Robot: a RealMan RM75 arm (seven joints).
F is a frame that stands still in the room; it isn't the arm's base.
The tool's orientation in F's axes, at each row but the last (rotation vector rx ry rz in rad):
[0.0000 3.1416 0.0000]
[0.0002 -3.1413 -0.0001]
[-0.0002 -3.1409 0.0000]
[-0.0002 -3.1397 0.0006]
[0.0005 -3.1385 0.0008]
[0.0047 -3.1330 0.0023]
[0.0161 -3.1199 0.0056]
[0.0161 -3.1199 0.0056]
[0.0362 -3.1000 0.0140]
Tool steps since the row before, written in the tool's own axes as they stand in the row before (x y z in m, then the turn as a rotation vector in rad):
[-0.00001 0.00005 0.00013 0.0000 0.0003 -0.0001]
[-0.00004 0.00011 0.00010 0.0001 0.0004 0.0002]
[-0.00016 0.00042 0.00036 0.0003 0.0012 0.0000]
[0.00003 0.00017 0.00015 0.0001 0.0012 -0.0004]
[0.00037 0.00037 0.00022 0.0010 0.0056 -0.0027]
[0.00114 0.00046 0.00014 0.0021 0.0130 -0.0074]
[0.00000 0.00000 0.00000 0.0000 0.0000 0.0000]
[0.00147 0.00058 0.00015 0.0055 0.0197 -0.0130]
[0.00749 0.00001 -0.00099 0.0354 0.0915 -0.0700]
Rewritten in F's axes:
[0.00001 0.00005 -0.00013 0.0000 0.0003 0.0001]
[0.00004 0.00011 -0.00010 -0.0001 0.0004 -0.0002]
[0.00016 0.00042 -0.00036 -0.0003 0.0012 0.0000]
[-0.00003 0.00017 -0.00015 -0.0001 0.0012 0.0004]
[-0.00037 0.00037 -0.00022 -0.0010 0.0056 0.0027]
[-0.00114 0.00046 -0.00013 -0.0021 0.0130 0.0074]
[0.00000 0.00000 0.00000 0.0000 0.0000 0.0000]
[-0.00148 0.00056 -0.00012 -0.0054 0.0197 0.0130]
[-0.00744 -0.00015 0.00130 -0.0346 0.0913 0.0706]

